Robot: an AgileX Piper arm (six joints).
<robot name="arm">
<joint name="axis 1" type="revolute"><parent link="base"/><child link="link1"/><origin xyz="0.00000 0.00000 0.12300" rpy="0.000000 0.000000 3.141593"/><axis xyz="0 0 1"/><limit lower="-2.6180" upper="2.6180"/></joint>
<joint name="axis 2" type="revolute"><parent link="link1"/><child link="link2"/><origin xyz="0.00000 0.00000 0.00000" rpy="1.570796 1.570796 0.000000"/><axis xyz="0 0 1"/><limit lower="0.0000" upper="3.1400"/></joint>
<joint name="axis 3" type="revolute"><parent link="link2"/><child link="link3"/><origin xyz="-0.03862 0.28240 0.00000" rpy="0.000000 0.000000 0.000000"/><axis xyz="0 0 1"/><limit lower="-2.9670" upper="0.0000"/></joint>
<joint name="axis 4" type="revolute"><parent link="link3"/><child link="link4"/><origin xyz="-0.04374 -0.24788 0.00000" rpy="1.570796 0.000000 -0.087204"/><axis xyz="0 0 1"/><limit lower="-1.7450" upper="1.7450"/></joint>
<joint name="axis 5" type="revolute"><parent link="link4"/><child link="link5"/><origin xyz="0.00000 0.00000 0.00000" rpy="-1.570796 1.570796 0.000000"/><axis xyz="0 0 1"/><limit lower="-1.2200" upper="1.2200"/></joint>
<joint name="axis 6" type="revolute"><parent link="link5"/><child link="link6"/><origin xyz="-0.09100 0.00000 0.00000" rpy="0.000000 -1.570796 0.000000"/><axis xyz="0 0 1"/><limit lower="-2.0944" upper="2.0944"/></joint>
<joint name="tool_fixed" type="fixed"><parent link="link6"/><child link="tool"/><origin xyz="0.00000 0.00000 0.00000" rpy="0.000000 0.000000 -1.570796"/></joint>
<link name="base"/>
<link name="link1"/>
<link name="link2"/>
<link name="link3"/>
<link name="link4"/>
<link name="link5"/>
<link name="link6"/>
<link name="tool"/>
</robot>
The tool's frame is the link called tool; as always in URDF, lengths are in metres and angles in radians.
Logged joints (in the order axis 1, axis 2, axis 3, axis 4, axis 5, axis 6), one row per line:
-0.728, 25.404, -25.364, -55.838, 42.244, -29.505
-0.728, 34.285, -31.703, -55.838, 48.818, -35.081
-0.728, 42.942, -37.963, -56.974, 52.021, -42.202
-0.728, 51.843, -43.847, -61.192, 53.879, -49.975
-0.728, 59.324, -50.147, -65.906, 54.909, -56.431
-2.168, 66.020, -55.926, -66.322, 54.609, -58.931
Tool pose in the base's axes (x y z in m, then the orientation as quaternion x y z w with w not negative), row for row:
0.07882, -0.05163, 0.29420, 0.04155, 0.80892, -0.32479, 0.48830
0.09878, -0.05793, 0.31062, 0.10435, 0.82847, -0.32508, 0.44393
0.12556, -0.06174, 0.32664, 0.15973, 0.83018, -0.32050, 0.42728
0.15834, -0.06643, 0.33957, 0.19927, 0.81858, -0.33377, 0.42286
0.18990, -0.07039, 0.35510, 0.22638, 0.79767, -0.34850, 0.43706
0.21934, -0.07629, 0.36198, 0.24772, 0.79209, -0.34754, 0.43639
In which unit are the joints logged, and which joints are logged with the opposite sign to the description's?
The joints are logged in degrees. Opposite sign: axis 6.
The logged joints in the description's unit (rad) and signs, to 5 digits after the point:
-0.01271, 0.44338, -0.44269, -0.97456, 0.73730, 0.51496
-0.01271, 0.59839, -0.55332, -0.97456, 0.85203, 0.61228
-0.01271, 0.74948, -0.66258, -0.99438, 0.90794, 0.73656
-0.01271, 0.90483, -0.76527, -1.06800, 0.94037, 0.87223
-0.01271, 1.03540, -0.87523, -1.15028, 0.95834, 0.98491
-0.03784, 1.15227, -0.97609, -1.15754, 0.95311, 1.02854

